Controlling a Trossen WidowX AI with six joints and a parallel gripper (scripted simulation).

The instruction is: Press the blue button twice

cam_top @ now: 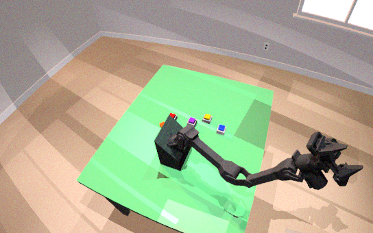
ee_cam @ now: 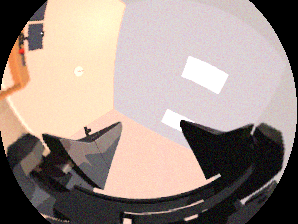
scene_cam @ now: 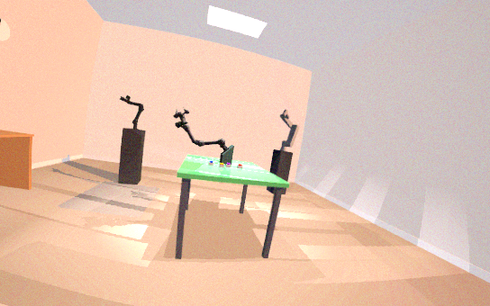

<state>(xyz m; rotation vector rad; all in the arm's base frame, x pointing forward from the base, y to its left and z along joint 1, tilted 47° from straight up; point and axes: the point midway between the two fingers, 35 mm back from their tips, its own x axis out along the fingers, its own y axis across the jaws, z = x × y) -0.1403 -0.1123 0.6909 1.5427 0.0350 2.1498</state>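
My gripper tip is now 43 cm short of the blue button, 38 cm to the right of it and 53 cm above it. Also, from my gripper tip: red button 45 cm ahead, 69 cm to the left, 53 cm below; yellow button 49 cm ahead, 48 cm to the left, 53 cm below; purple button 44 cm ahead, 57 cm to the left, 53 cm below.
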